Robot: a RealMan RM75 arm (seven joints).
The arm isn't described. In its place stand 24 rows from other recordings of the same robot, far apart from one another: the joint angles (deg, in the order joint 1, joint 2, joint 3, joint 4, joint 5, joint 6, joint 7), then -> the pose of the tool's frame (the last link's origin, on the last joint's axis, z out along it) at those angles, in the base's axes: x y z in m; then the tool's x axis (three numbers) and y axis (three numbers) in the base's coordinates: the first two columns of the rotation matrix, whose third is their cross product.
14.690 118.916 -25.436 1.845 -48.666 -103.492 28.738 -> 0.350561 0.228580 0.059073 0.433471 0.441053 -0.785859 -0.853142 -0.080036 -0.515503
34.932 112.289 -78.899 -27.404 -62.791 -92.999 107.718 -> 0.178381 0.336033 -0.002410 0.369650 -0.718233 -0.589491 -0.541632 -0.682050 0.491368
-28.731 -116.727 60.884 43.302 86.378 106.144 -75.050 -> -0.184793 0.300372 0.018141 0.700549 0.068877 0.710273 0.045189 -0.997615 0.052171
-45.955 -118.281 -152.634 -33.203 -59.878 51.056 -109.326 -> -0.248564 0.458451 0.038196 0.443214 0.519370 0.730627 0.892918 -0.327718 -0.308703
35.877 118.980 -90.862 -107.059 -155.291 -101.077 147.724 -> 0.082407 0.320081 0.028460 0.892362 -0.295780 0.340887 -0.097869 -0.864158 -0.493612
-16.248 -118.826 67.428 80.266 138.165 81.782 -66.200 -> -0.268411 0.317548 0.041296 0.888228 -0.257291 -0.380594 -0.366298 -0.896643 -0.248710
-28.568 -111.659 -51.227 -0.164 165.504 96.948 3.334 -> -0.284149 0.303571 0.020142 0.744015 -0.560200 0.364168 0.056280 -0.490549 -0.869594
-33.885 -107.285 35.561 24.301 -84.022 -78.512 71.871 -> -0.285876 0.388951 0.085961 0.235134 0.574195 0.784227 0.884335 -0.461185 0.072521
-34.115 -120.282 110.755 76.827 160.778 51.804 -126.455 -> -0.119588 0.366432 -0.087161 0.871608 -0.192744 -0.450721 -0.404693 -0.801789 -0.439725
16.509 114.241 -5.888 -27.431 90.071 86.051 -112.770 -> 0.384742 0.273933 0.133882 0.447064 0.037499 -0.893716 -0.856654 -0.269607 -0.439837
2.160 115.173 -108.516 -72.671 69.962 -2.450 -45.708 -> 0.269509 0.333147 -0.004674 0.676056 -0.335446 -0.656067 -0.728800 -0.173153 -0.662472
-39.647 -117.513 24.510 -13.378 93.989 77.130 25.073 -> -0.228281 0.319357 -0.089900 0.793753 -0.573619 0.202281 -0.190104 -0.549870 -0.813329
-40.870 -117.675 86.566 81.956 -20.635 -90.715 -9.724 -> -0.142127 0.374243 0.011175 0.411207 0.907047 0.090416 0.709278 -0.256080 -0.656771
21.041 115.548 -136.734 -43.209 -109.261 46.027 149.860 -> 0.259658 0.350365 -0.052555 0.798031 -0.052838 -0.600295 -0.600494 -0.153251 -0.784806
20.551 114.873 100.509 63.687 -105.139 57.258 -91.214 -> 0.230508 0.365438 0.003311 0.974338 -0.118775 -0.191203 -0.200986 -0.841529 -0.501432
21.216 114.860 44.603 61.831 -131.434 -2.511 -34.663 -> 0.187436 0.312833 -0.135588 0.960853 -0.131118 -0.244069 -0.258778 -0.739409 -0.621537
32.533 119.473 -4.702 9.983 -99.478 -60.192 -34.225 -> 0.293067 0.325915 -0.088876 0.956567 0.287930 0.045566 0.178513 -0.454994 -0.872418
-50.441 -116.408 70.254 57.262 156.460 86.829 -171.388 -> -0.175654 0.408704 0.010402 0.369615 0.928865 -0.024363 0.764168 -0.318786 -0.560734
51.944 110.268 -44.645 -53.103 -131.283 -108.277 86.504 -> 0.142829 0.389571 0.076643 0.995557 0.058990 -0.073388 0.057798 -0.998161 -0.018259
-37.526 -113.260 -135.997 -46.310 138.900 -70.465 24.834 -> -0.288876 0.404416 0.059518 0.103565 0.873725 0.475268 0.977181 -0.000288 -0.212406
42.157 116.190 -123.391 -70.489 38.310 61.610 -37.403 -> 0.132273 0.319691 -0.126951 0.897486 -0.002463 0.441036 0.098999 -0.973342 -0.206894
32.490 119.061 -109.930 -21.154 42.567 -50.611 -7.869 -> 0.269994 0.408780 0.000672 0.764600 0.086261 -0.638707 -0.636812 -0.051552 -0.769294
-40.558 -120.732 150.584 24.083 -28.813 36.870 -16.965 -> -0.192548 0.342997 -0.159784 0.882031 0.122386 0.455020 0.361670 -0.794821 -0.487293
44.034 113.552 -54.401 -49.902 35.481 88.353 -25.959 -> 0.230239 0.390129 0.032116 0.319211 -0.945802 -0.059689 -0.913520 -0.290334 -0.284932
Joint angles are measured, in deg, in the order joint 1, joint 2, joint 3, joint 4, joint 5, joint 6, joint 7. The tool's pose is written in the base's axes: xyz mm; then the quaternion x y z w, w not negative. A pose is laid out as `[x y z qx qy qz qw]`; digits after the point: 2 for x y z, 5 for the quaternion.
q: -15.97, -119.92, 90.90, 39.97, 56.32, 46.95, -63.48
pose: [-268.74 327.96 -65.54 -0.87260 -0.26966 -0.25861 0.31461]
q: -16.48, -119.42, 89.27, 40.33, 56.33, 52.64, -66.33
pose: [-256.80 328.37 -56.73 -0.86933 -0.26808 -0.30017 0.28687]
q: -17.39, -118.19, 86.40, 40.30, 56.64, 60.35, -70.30
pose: [-246.02 329.06 -39.71 -0.86381 -0.26507 -0.34756 0.25055]
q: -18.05, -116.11, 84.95, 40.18, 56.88, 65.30, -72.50
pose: [-244.54 329.68 -22.62 -0.86568 -0.25501 -0.36495 0.22886]
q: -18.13, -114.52, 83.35, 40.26, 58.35, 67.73, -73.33
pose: [-249.23 329.90 -9.66 -0.87078 -0.24527 -0.36209 0.22465]
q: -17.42, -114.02, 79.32, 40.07, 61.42, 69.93, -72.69
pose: [-259.79 327.57 2.48 -0.87239 -0.23640 -0.35613 0.23710]
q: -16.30, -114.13, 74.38, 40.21, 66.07, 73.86, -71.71
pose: [-268.80 319.03 11.66 -0.87774 -0.22088 -0.35137 0.23941]
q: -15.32, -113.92, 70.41, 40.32, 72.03, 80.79, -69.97
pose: [-273.84 301.98 16.19 -0.89572 -0.18800 -0.34293 0.21153]
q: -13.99, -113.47, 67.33, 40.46, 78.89, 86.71, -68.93
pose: [-284.16 281.56 17.69 -0.91499 -0.16958 -0.32049 0.17697]
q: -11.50, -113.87, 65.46, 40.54, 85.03, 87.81, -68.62
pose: [-302.83 261.19 11.46 -0.92553 -0.18641 -0.28566 0.16448]
